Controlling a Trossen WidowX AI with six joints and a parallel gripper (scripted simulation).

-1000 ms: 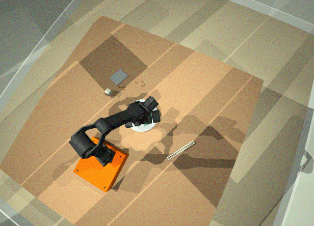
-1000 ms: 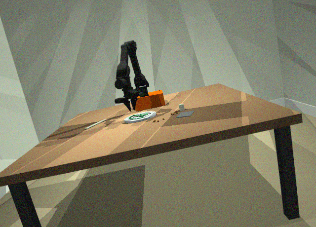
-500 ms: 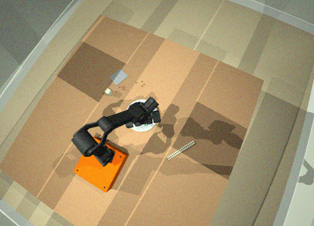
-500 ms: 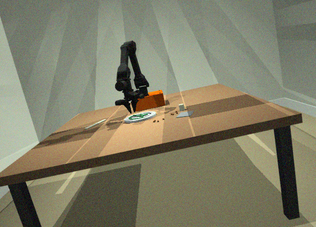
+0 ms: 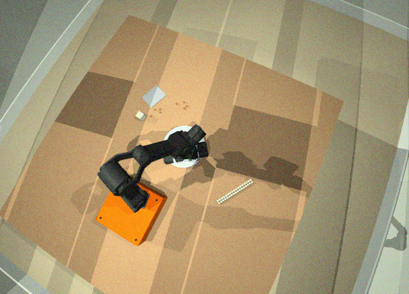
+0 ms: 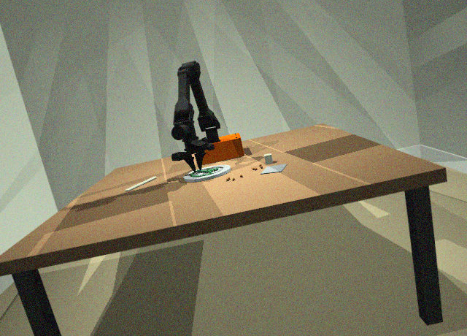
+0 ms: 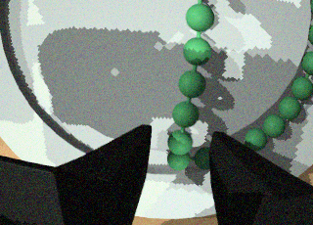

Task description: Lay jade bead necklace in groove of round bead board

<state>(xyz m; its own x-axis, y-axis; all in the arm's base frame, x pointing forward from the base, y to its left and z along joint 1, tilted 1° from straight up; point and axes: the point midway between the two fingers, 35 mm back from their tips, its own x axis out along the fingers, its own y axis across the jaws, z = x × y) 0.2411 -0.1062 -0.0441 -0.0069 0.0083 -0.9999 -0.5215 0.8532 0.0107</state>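
Now: gripper tip 4 cm short of the round bead board, 4 cm to the right of it and 1 cm above it. Round my gripper tip: grey flat plate 23 cm ahead, 28 cm to the left, 1 cm below; then small white cube 10 cm ahead, 29 cm to the left.
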